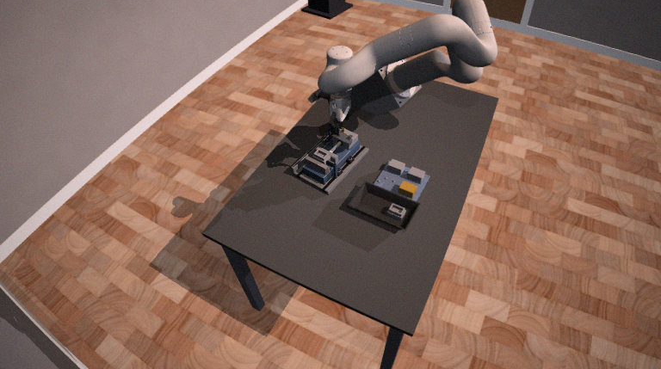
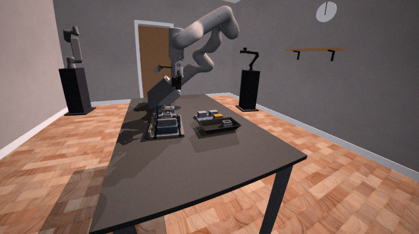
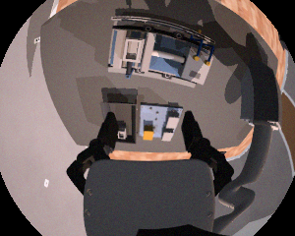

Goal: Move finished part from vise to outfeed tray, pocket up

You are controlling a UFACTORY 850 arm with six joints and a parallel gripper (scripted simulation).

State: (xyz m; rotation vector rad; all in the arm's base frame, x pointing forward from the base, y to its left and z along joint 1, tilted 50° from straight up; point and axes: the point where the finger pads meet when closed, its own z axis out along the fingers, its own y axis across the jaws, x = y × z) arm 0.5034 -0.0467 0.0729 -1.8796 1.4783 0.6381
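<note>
My gripper is now 20 mm past the vise, 60 mm to the left of it and 220 mm above it. From my hand the other things lie so: blue plate: 100 mm behind, 240 mm to the left, 260 mm below; then yellow block: 60 mm behind, 290 mm to the left, 240 mm below.
</note>
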